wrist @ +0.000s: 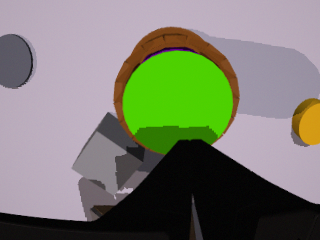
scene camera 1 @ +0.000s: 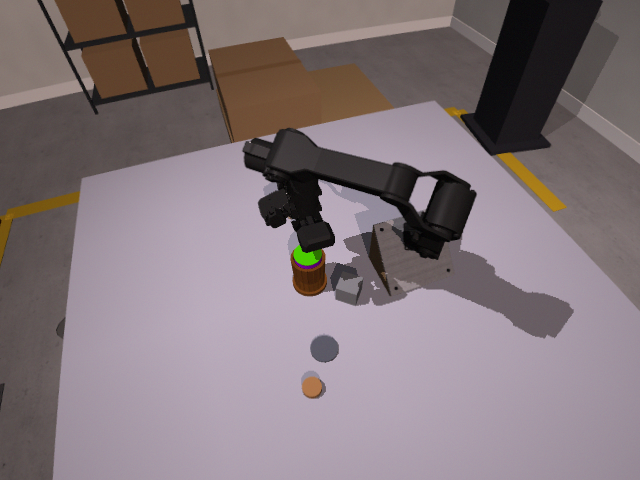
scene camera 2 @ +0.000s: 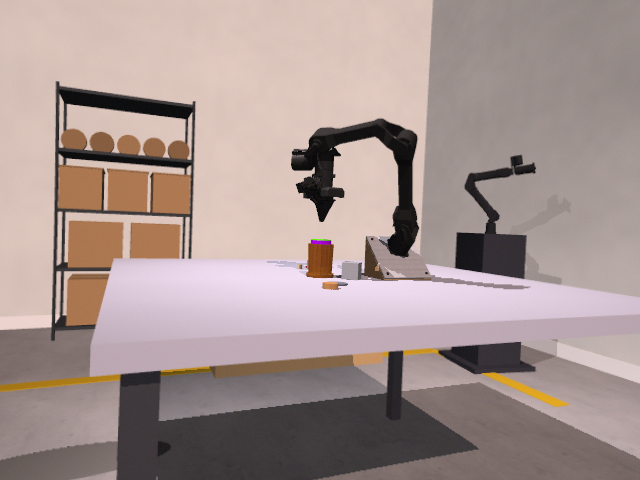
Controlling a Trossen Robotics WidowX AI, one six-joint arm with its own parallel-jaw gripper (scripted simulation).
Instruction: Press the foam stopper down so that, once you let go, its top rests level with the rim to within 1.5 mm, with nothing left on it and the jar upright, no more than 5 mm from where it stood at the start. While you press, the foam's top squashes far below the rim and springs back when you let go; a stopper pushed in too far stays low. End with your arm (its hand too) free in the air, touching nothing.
Labels:
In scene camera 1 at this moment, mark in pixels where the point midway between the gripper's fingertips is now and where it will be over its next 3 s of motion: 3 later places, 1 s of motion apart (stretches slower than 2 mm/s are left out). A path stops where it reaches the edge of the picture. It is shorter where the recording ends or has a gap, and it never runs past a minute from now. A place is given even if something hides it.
The gripper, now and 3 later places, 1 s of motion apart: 305, 237; 306, 247; 308, 253; 308, 254

